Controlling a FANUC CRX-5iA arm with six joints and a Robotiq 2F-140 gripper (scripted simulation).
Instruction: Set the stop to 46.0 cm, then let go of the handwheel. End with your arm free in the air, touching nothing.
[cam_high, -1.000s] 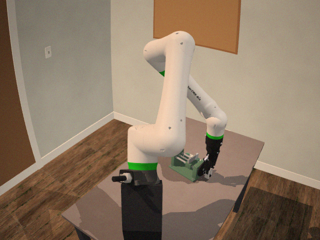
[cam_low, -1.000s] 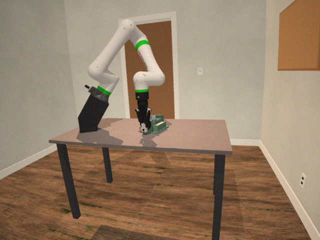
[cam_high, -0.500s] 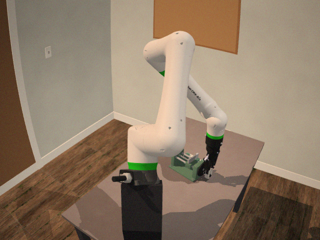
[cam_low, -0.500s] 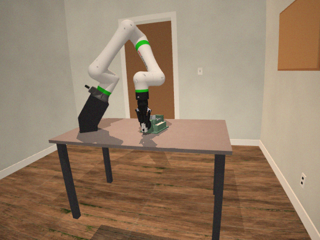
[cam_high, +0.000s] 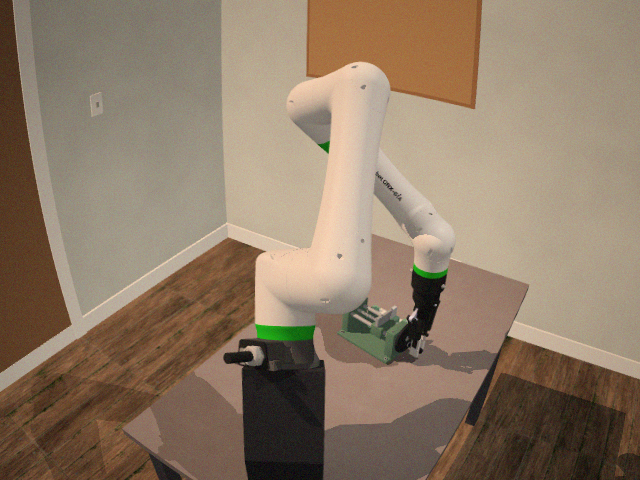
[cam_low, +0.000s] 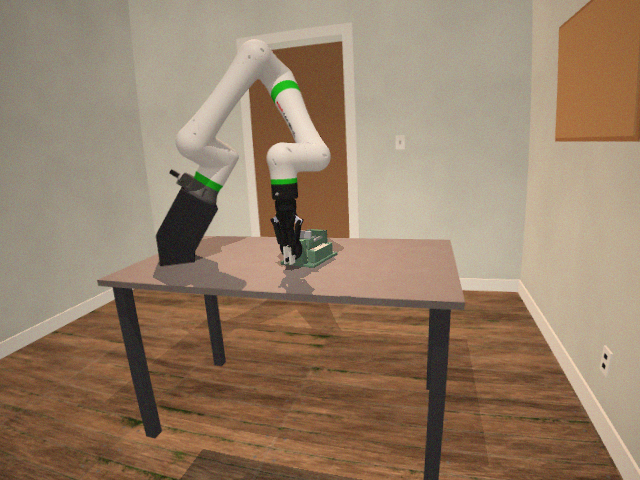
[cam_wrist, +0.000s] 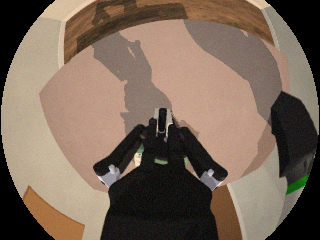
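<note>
My hand is 2 cm to the right of the black handwheel and 1 cm above it. The rest, counted from my hand: green stop fixture (12 cm to the left, 3 cm above).
</note>
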